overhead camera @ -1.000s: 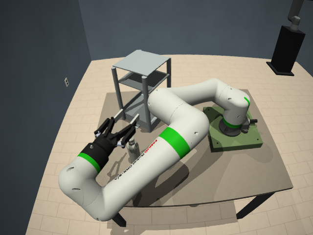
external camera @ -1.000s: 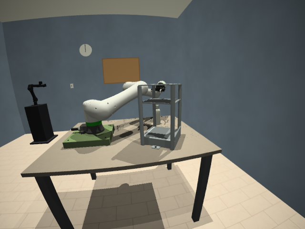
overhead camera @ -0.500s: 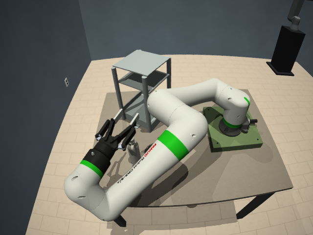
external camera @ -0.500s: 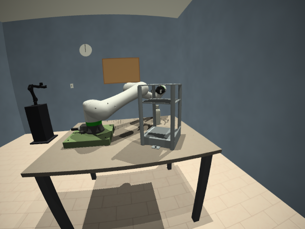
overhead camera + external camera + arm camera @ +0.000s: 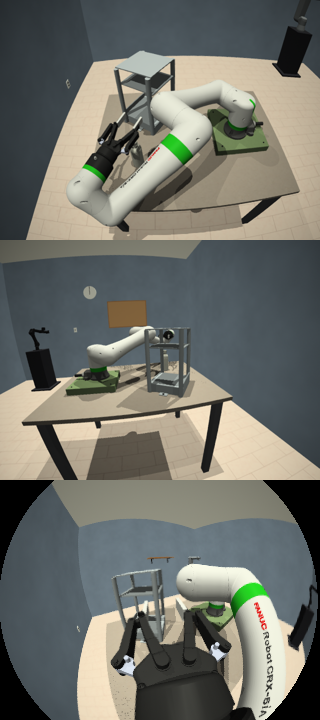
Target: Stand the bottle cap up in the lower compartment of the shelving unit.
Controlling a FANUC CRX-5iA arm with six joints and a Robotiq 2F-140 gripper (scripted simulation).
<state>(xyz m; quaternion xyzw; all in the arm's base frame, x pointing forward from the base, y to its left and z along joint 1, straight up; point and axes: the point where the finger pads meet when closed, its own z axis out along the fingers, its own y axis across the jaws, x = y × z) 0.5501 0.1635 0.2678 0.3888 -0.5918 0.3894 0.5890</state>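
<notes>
Right now my hand is 19 cm above the pale grey bottle. The rest, counted from my hand: grey shelving unit (35 cm to the right, 12 cm below, 5 cm behind).
</notes>
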